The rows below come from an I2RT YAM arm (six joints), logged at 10 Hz.
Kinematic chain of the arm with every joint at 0, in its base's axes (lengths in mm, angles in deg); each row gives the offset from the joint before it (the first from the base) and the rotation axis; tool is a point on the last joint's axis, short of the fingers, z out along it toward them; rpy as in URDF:
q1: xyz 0 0 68 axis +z
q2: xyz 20 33.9 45.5 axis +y
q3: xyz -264 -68.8 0 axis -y
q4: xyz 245 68.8 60 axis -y
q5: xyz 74 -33.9 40.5 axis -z
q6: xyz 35.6 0 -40.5 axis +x
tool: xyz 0 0 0 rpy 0 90 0
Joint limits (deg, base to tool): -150..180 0..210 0..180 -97..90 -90..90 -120..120
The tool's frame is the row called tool.
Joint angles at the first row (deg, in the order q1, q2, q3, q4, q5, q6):
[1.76, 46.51, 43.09, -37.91, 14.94, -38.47]
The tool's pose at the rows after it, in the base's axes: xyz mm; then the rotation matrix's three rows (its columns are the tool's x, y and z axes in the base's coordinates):
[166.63, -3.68, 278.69], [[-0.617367, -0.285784, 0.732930], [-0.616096, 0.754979, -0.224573], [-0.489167, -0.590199, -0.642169]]
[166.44, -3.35, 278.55], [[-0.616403, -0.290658, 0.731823], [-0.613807, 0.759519, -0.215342], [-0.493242, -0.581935, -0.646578]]
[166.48, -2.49, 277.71], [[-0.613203, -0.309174, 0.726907], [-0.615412, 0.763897, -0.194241], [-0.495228, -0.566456, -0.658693]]
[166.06, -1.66, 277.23], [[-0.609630, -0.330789, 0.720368], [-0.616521, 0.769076, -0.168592], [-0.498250, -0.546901, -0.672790]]
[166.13, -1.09, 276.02], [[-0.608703, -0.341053, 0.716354], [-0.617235, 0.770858, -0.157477], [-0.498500, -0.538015, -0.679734]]
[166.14, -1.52, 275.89], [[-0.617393, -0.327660, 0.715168], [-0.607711, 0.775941, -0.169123], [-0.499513, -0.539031, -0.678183]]
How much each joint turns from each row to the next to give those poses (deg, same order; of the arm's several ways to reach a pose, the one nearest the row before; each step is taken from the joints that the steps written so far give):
[0.00, -0.31, -0.02, -0.47, -0.64, 0.45]
[0.00, 0.02, 0.06, -0.26, -0.55, 0.28]
[0.04, 0.23, 0.12, -0.60, -1.22, 0.12]
[-0.03, 0.17, 0.24, -0.89, -1.53, 0.13]
[0.07, 0.13, -0.09, -0.23, -0.61, 0.09]
[-0.01, 0.01, -0.04, 0.05, 0.67, 0.62]

